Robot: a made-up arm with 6 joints. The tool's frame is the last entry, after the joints. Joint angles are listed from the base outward.
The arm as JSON. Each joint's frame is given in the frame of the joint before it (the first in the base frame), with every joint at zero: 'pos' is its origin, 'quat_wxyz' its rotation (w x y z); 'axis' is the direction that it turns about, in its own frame. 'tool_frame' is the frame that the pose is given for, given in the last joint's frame.
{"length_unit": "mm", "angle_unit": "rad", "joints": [
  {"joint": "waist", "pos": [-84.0, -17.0, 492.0], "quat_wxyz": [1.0, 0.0, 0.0, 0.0], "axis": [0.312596, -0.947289, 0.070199]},
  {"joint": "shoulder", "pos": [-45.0, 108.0, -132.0], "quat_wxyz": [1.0, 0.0, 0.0, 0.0], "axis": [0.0, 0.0, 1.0]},
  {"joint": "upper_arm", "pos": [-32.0, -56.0, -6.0], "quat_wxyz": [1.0, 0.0, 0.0, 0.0], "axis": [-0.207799, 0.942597, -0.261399]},
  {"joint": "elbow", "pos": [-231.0, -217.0, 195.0], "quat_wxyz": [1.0, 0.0, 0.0, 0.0], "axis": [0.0, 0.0, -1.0]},
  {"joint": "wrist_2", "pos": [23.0, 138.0, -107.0], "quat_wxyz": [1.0, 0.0, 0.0, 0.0], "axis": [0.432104, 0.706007, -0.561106]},
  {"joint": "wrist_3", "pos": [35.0, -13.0, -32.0], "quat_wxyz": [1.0, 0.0, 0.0, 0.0], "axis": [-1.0, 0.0, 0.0]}
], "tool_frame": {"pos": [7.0, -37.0, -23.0], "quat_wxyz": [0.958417, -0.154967, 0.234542, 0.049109]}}
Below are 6 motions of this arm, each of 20 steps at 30 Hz.
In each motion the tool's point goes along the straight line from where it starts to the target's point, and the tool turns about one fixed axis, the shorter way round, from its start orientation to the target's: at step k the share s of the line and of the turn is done. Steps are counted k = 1, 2, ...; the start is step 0. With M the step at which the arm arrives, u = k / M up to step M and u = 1 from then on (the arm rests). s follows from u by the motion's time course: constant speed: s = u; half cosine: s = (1 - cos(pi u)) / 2; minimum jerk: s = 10 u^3 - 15 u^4 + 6 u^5.
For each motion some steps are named. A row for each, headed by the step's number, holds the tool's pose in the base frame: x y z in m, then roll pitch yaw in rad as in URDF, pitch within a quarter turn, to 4 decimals.
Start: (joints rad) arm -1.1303 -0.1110 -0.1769 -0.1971 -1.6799 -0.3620
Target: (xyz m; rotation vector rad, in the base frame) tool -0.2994 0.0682 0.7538 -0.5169 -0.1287 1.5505
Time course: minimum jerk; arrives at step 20
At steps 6, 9, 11, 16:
6: -0.2611 0.0579 0.7019 -0.3898 0.4572 1.3505
9: -0.2723 0.0609 0.7170 -0.3938 0.3943 1.4043
11: -0.2808 0.0632 0.7285 -0.3993 0.3464 1.4447
16: -0.2968 0.0675 0.7502 -0.4146 0.2574 1.5196

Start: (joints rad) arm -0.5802 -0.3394 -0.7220 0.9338 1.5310 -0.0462
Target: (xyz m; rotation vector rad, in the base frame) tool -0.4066 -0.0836 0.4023 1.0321 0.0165 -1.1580
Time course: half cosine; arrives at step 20
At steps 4, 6, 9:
4: -0.3870 -0.0492 0.4310 1.2361 1.1944 -0.5420
6: -0.3894 -0.0534 0.4275 1.1254 1.1198 -0.6641
9: -0.3941 -0.0616 0.4207 0.9947 0.9638 -0.8176

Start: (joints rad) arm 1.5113 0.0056 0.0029 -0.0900 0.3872 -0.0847
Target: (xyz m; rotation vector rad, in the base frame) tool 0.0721 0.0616 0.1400 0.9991 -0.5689 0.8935
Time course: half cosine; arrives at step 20
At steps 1, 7, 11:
1: 0.0115 0.0258 0.1972 0.2462 -0.7370 0.2042
7: 0.0278 0.0354 0.1819 0.3975 -0.7551 0.3178
11: 0.0464 0.0464 0.1643 0.5701 -0.7909 0.4447

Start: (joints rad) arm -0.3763 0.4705 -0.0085 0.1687 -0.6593 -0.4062
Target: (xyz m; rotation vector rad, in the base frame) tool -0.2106 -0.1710 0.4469 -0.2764 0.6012 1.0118
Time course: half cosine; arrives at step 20
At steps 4, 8, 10, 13, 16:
4: -0.1994 -0.1444 0.4622 -0.1119 0.4388 0.8317
8: -0.2025 -0.1518 0.4579 -0.0693 0.4950 0.8912
10: -0.2044 -0.1563 0.4553 -0.0404 0.5285 0.9302
13: -0.2072 -0.1630 0.4515 0.0059 0.5759 0.9911
16: -0.2094 -0.1682 0.4485 0.0455 0.6112 1.0419

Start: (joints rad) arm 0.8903 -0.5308 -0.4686 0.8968 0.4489 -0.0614
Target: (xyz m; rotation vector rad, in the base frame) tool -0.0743 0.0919 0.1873 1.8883 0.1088 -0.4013
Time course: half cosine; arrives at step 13
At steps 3, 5, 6, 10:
3: -0.1192 0.0226 0.1501 1.4016 0.2065 -0.6077
5: -0.1091 0.0382 0.1585 1.5036 0.2543 -0.5075
6: -0.1031 0.0475 0.1635 1.5669 0.2778 -0.4452
10: -0.0808 0.0819 0.1820 1.8156 0.3295 -0.2001

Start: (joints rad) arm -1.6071 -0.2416 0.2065 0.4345 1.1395 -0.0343
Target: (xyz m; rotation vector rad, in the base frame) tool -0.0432 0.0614 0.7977 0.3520 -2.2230 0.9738
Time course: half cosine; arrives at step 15
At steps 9, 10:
9: -0.0938 0.0735 0.7844 -2.0531 -0.4826 -3.0776
10: -0.0798 0.0702 0.7881 -2.1212 -0.5529 -3.1097

